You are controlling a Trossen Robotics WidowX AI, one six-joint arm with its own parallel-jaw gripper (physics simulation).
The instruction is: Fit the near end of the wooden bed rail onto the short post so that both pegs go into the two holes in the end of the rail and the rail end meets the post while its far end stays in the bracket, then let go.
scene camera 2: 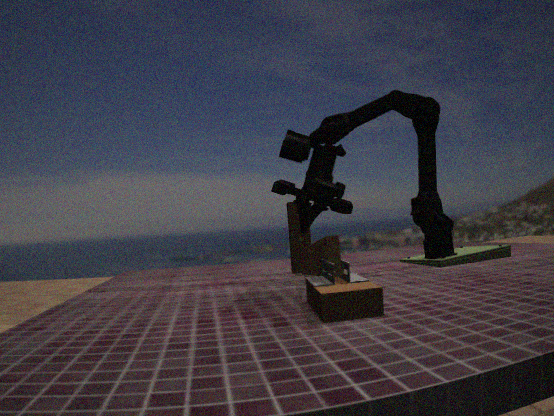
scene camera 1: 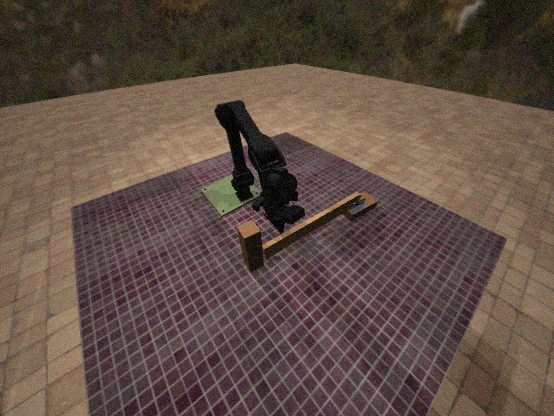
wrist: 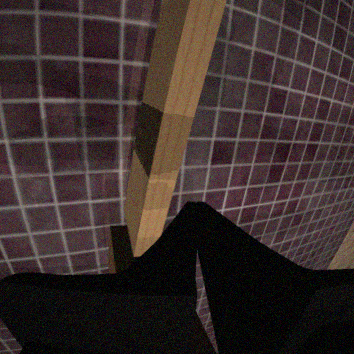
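Where they show: gripper, between the fingertips: (scene camera 2: pixel 302 233) (scene camera 1: pixel 281 231) (wrist: pixel 194 209); arm's base, origin of its link: (scene camera 2: pixel 440 256) (scene camera 1: pixel 244 195).
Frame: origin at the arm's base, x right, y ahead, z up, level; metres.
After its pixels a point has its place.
Observation:
The wooden bed rail (scene camera 1: pixel 325 218) @(x -0.179, y 0.338, z 0.043 m) (wrist: pixel 175 105) @(x -0.029, y 0.326, z 0.054 m) lies low across the purple tiled mat. Its near end looks to be against the short upright post (scene camera 1: pixel 251 245) @(x 0.132, y 0.357, z 0.122 m) (scene camera 2: pixel 296 252) @(x 0.099, y 0.345, z 0.037 m) (wrist: pixel 119 246) @(x 0.099, y 0.313, z 0.016 m). Its far end sits in the metal bracket (scene camera 2: pixel 333 272) @(x -0.399, y 0.340, z 0.037 m) on a wooden block (scene camera 1: pixel 364 204) (scene camera 2: pixel 345 299). My gripper (scene camera 1: pixel 280 227) @(x 0.015, y 0.334, z 0.085 m) (scene camera 2: pixel 305 227) @(x 0.015, y 0.334, z 0.085 m) (wrist: pixel 194 209) @(x 0.015, y 0.334, z 0.085 m) is shut with nothing between the fingers. Its tips point down over the rail's top, a short way from the post end. I cannot tell whether they touch the rail. The fingers hide the joint in the wrist view.
The arm stands on a green base plate (scene camera 1: pixel 219 196) @(x 0.101, y -0.053, z 0.000 m) (scene camera 2: pixel 457 256) @(x -0.070, y -0.011, z 0.003 m) behind the rail. The purple tiled mat (scene camera 1: pixel 275 330) @(x 0.168, y 0.542, z -0.016 m) lies on a wider tan paved floor (scene camera 1: pixel 358 103).

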